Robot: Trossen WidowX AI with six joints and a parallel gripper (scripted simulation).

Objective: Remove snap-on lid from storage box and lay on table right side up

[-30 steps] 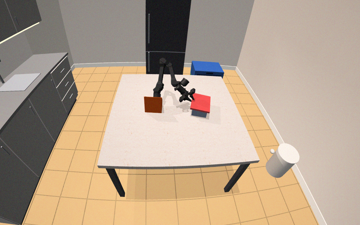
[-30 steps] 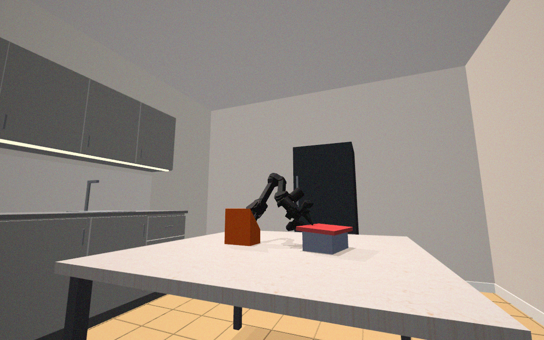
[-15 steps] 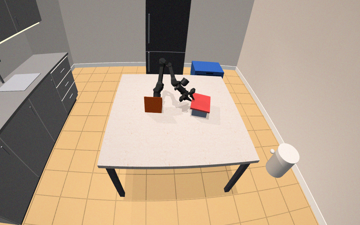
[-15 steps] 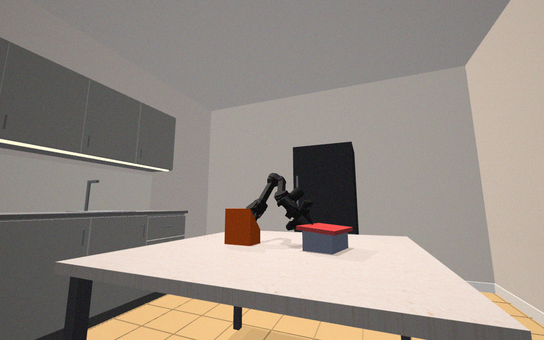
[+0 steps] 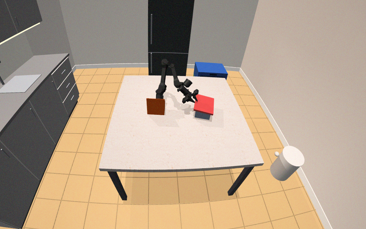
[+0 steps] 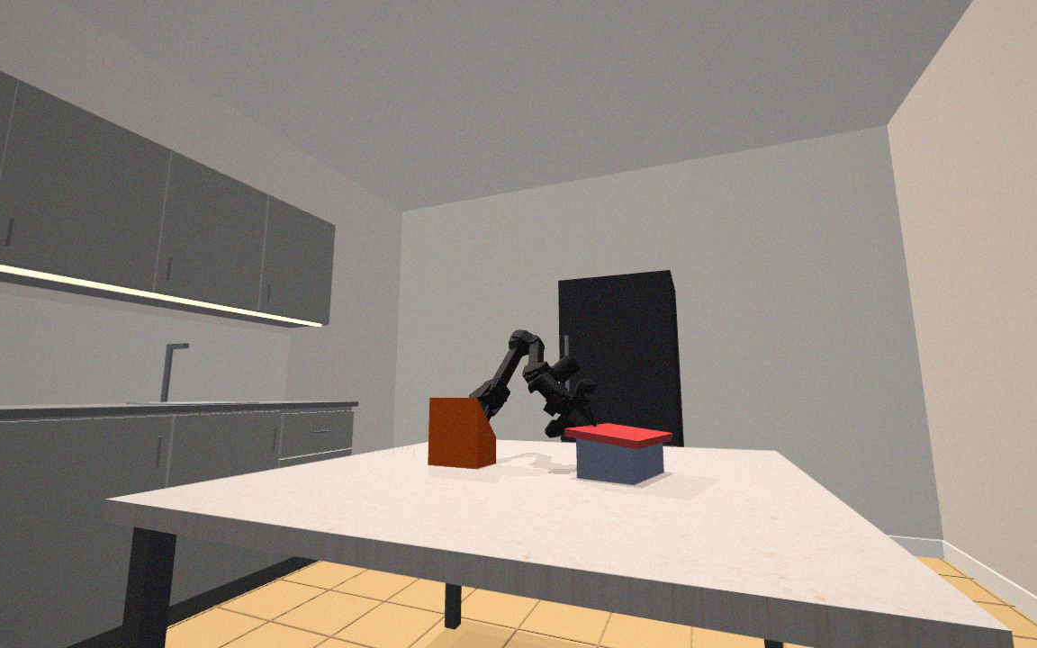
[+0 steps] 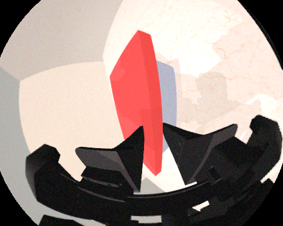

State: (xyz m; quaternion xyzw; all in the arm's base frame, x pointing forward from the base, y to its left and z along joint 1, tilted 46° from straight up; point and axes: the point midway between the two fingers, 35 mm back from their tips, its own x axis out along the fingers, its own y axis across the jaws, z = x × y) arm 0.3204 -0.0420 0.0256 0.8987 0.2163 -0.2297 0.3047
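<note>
The red lid lies 7 cm ahead of my gripper tip and 2 cm to the right of it. The rest, counted from my gripper tip: grey-blue storage box: 7 cm ahead, 6 cm below, 2 cm to the right.
</note>
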